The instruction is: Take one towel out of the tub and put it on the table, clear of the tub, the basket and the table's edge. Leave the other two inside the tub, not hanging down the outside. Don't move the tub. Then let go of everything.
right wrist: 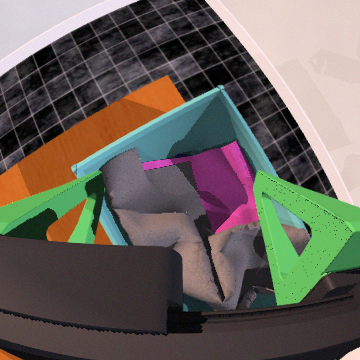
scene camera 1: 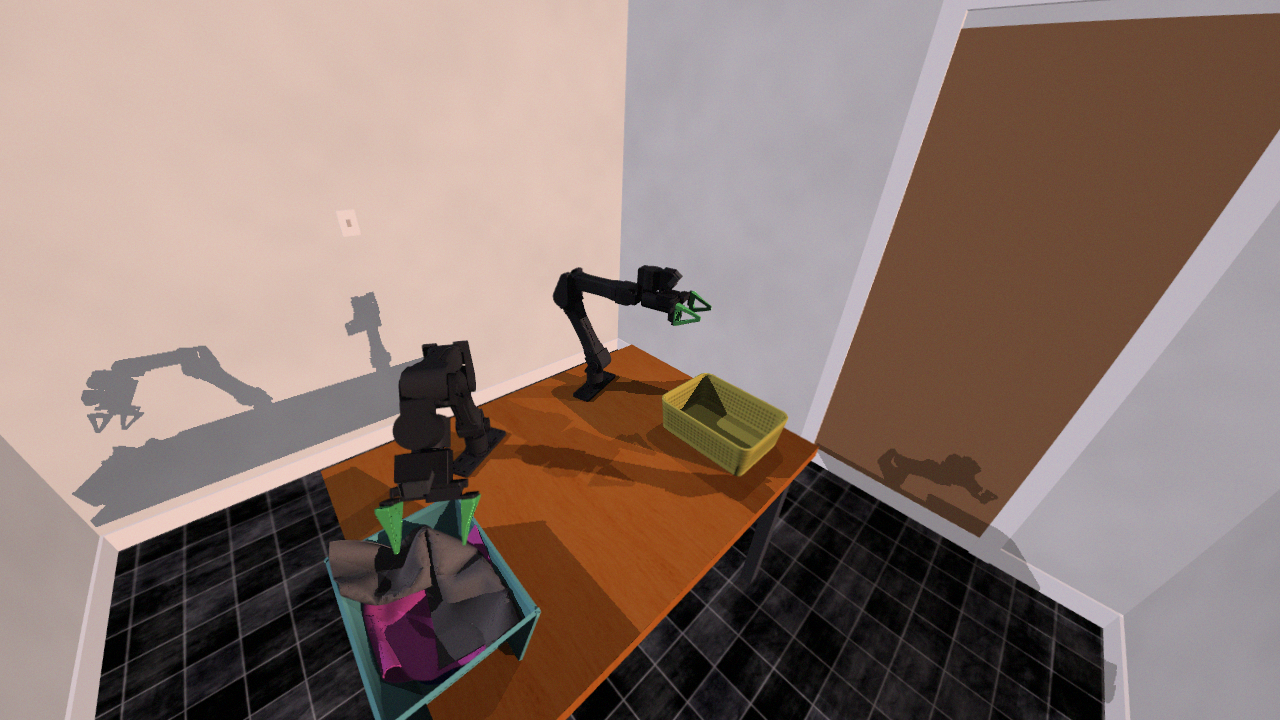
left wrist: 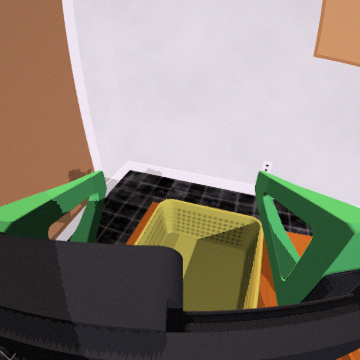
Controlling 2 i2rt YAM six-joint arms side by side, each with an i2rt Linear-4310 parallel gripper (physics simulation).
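The teal tub (scene camera 1: 529, 629) (right wrist: 200, 120) stands at the near left part of the table (scene camera 1: 626, 501) (right wrist: 50, 160). Rumpled grey-brown cloth (scene camera 1: 474, 617) (right wrist: 155, 225) lies on top inside it; I cannot tell if it is one towel or two. One flap reaches the tub's left rim in scene camera 1. A magenta towel (scene camera 1: 407, 635) (right wrist: 220, 185) shows partly beneath the grey. My right gripper (scene camera 1: 430, 548) (right wrist: 178, 178) is open and empty, pointing down over the tub's back part, close above the grey cloth. My left gripper (scene camera 1: 704, 314) (left wrist: 180, 178) is open and empty, high above the table's far side.
A yellow basket (scene camera 1: 716, 447) (left wrist: 215, 212) stands near the table's far right corner, below and in front of my left gripper. The tub is close to the table's left edge in scene camera 1. Table surface lies between the tub and the basket.
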